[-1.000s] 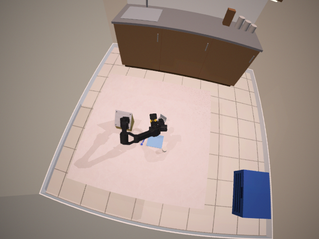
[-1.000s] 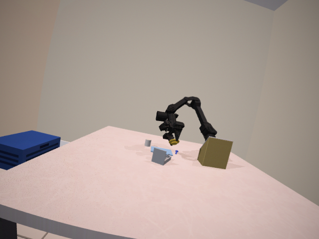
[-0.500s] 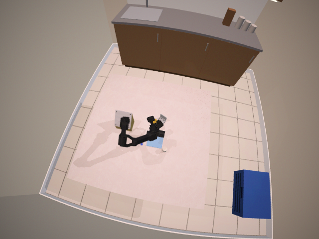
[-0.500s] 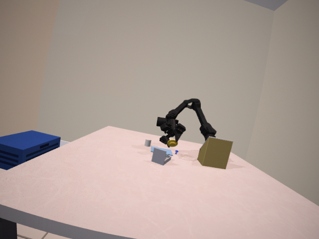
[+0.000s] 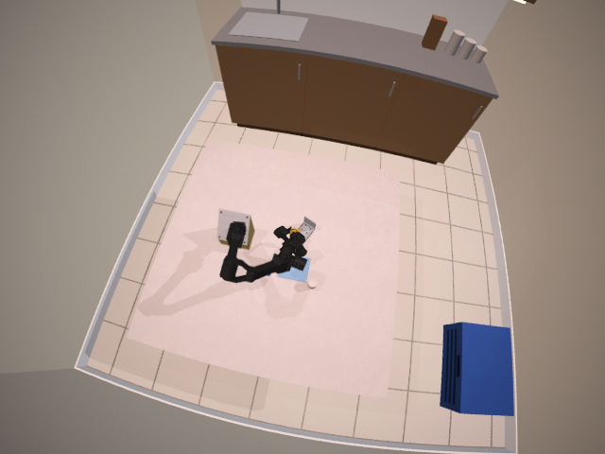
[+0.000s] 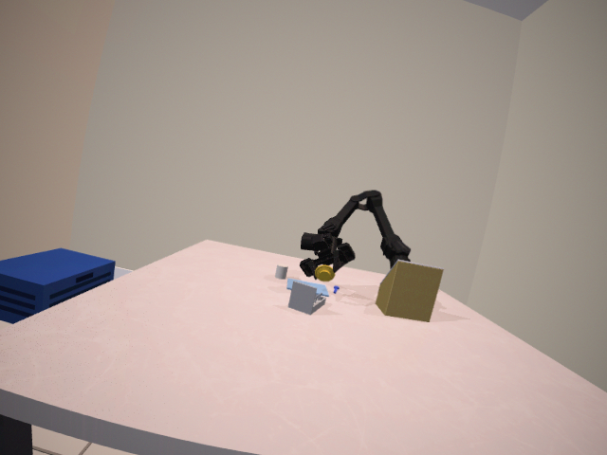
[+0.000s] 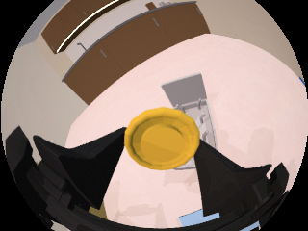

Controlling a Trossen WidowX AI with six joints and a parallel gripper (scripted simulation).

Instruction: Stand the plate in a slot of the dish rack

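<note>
Now: the grey dish rack 4 cm ahead of my gripper tip, 3 cm to the left of it and 7 cm below it. Round my gripper tip: blue utensil 10 cm behind, 19 cm to the right, 9 cm below; yellow plate 1 cm to the right; light blue mat 1 cm ahead, 16 cm to the right, 9 cm below.
</note>
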